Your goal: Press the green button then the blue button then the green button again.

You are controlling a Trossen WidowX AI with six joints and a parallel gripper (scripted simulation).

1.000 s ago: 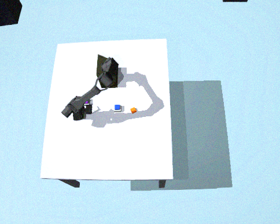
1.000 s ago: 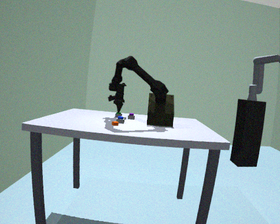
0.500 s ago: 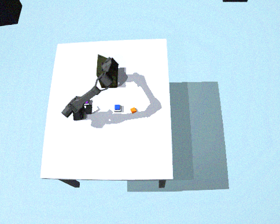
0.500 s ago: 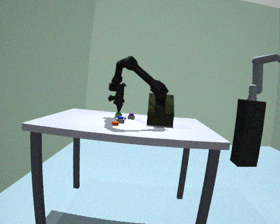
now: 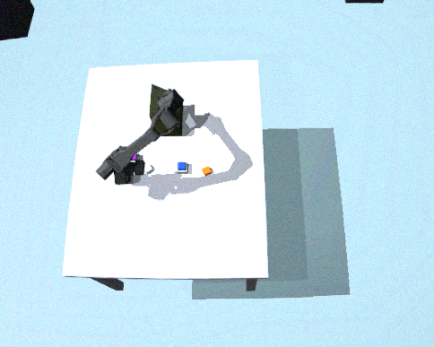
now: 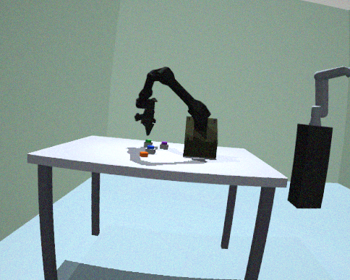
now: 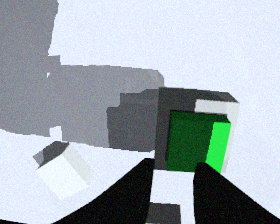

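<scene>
The green button lies 4 cm below my gripper tip and 2 cm to the right of it. Also, from my gripper tip: purple button: 10 cm behind, 4 cm below, 1 cm to the left; then white block: 8 cm to the left, 6 cm below, 5 cm behind; then blue button: 24 cm to the left, 4 cm below, 4 cm behind.
</scene>
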